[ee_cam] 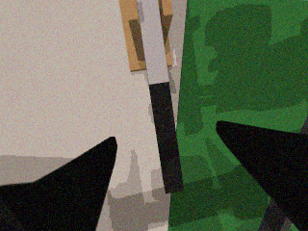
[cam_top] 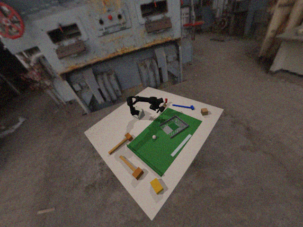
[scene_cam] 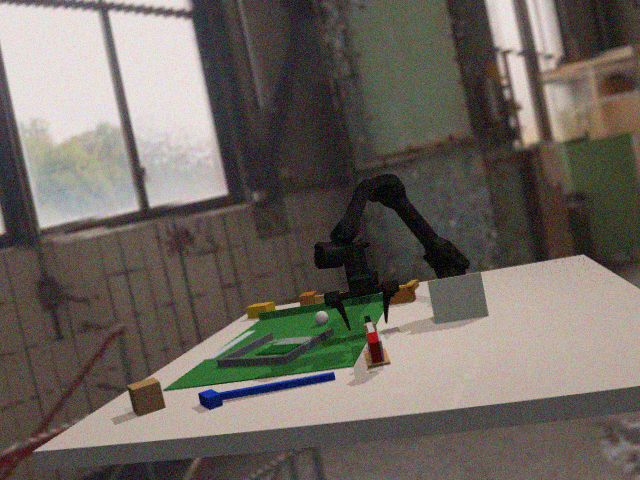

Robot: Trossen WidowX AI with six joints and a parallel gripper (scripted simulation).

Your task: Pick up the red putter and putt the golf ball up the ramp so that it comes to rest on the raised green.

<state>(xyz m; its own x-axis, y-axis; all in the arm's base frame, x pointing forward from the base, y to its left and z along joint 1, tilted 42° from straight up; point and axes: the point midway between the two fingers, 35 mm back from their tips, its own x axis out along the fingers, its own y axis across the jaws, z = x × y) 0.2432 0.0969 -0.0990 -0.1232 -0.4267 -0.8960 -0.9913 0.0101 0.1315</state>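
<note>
The red putter is 20 mm behind my gripper tip, 110 mm to the left of it and 10 mm above it. The rest, counted from my gripper tip: green mat (230 mm ahead, 240 mm to the right, 50 mm below); then wooden stand (10 mm behind, 130 mm to the left, 10 mm below); then blue putter (230 mm ahead, 250 mm to the left, 30 mm below).
</note>
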